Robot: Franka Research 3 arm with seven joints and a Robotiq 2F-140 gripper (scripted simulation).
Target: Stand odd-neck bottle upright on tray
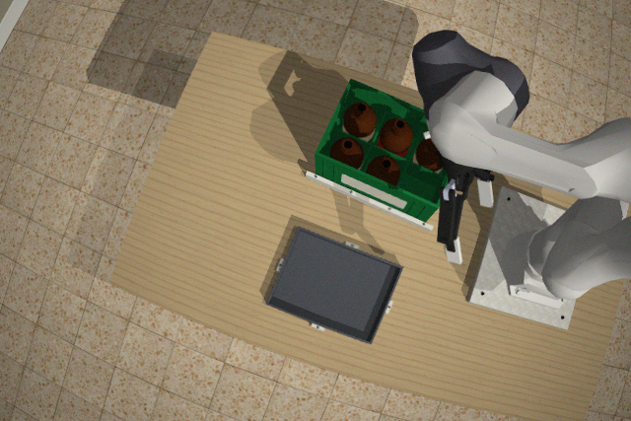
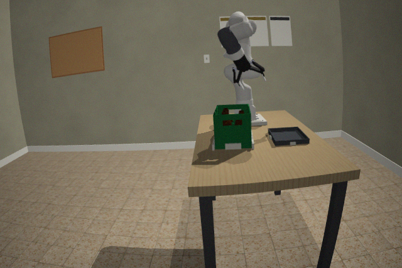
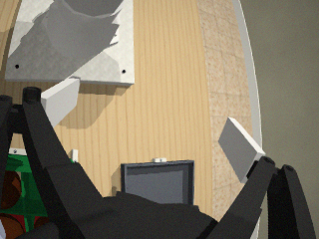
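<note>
My gripper is now 210 mm short of the green crate, 200 mm above it and 110 mm to the left of it. From my hand the other things lie so: glass bottle: 200 mm below, 200 mm ahead, 70 mm to the right; dark grey tray: 270 mm below, 190 mm to the left, 180 mm ahead.
</note>
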